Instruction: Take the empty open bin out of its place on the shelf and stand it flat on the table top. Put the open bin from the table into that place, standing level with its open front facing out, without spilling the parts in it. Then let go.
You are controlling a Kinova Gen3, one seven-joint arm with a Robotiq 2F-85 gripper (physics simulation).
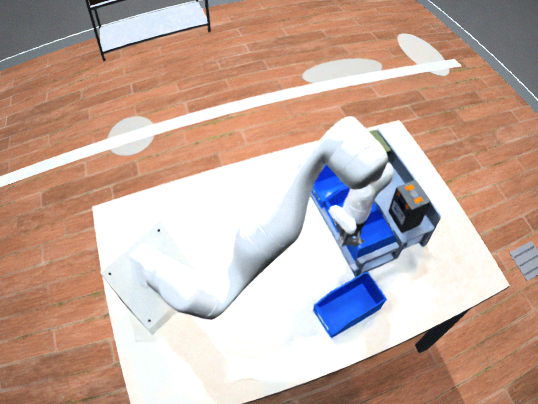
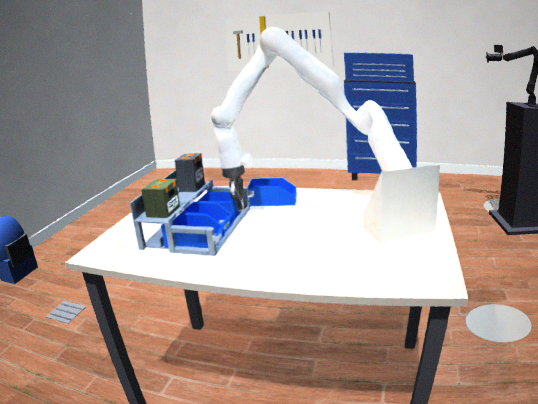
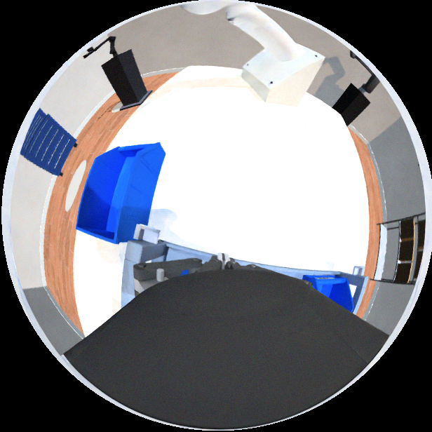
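Seen in the pictures: gripper, fingertip midpoint: [image 1: 341, 243] [image 2: 241, 210]; arm's base, link origin: [image 1: 147, 264] [image 2: 403, 182].
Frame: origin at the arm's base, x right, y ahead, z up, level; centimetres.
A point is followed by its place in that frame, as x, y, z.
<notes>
A grey shelf [image 1: 378, 260] @[22.9, 60.7, -15.0] [image 2: 139, 232] @[-11.5, 81.4, -10.4] [image 3: 146, 250] stands at the table's far end and holds blue open bins [image 1: 376, 232] [image 2: 195, 217] [image 3: 330, 287] on its lower level. Another blue open bin [image 1: 349, 303] @[29.6, 45.8, -16.3] [image 2: 271, 191] @[26.0, 44.1, -11.0] [image 3: 120, 189] stands on the white table [image 1: 217, 217] @[-15.4, 25.9, -16.6] [image 2: 303, 243] @[-6.2, 31.2, -16.6] [image 3: 261, 181] just beyond the shelf's end. I cannot make out any parts in it. My gripper [image 1: 351, 238] [image 2: 239, 199] [image 3: 225, 262] points down at the front edge of the end bin in the shelf. It is shut with nothing between the fingers.
A green box [image 1: 380, 139] @[-4.4, 77.8, 3.2] [image 2: 160, 197] @[-9.7, 72.8, 0.4] and a black box [image 1: 408, 208] @[21.0, 67.7, 4.8] [image 2: 190, 171] @[13.9, 70.0, 1.3] stand on the shelf's top board. The arm's white base mount [image 1: 138, 278] @[4.8, -3.4, 3.6] [image 2: 404, 204] @[-4.4, 0.1, -5.5] sits at the other end of the table. A blue drawer cabinet [image 2: 380, 108] stands by the wall.
</notes>
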